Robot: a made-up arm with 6 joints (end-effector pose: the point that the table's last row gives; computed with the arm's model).
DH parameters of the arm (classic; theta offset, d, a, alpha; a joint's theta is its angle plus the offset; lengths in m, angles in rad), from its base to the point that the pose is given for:
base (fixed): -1.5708 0.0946 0 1.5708
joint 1: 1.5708 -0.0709 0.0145 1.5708
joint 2: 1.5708 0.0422 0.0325 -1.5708
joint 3: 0 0.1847 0.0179 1.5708
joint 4: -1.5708 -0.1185 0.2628 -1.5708
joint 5: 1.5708 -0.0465 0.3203 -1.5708
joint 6: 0.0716 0 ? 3.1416
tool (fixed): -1.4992 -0.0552 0 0
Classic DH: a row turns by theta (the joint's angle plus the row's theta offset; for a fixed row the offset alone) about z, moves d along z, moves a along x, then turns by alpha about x.
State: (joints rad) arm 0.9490 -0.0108 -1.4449 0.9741 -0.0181 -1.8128
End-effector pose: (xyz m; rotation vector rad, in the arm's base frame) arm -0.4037 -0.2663 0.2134 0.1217 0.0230 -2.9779
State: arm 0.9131 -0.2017 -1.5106 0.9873 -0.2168 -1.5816
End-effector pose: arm -0.4502 -0.2179 0.3495 0.4200 -0.1343 2.9289
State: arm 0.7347 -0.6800 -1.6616 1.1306 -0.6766 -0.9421
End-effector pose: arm -0.3315 -0.2494 0.6862 1.4747 -0.2367 1.7774
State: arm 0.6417 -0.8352 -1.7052 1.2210 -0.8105 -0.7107
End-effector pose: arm -0.2505 -0.3498 0.7308 1.7790 -0.2225 1.3926
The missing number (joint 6, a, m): 0.172
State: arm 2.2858 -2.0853 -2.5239 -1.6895 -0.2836 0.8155
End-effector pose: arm 0.0078 0.7540 -0.1361 -0.6584 2.8773 -0.1624
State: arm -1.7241 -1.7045 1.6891 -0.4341 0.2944 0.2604
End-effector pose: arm -0.1609 0.5017 -0.0430 -0.5471 1.8849 0.2412
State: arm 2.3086 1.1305 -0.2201 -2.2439 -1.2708 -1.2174
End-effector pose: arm 0.6921 -0.0946 -0.2988 -1.0399 0.3998 -0.0637
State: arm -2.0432 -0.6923 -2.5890 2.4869 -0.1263 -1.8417
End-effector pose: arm -0.3628 0.3849 -0.1885 -0.7287 1.4268 1.9079
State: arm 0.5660 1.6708 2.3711 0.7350 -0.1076 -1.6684
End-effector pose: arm 0.1131 0.1221 0.5975 -0.4435 -1.5588 -0.6346
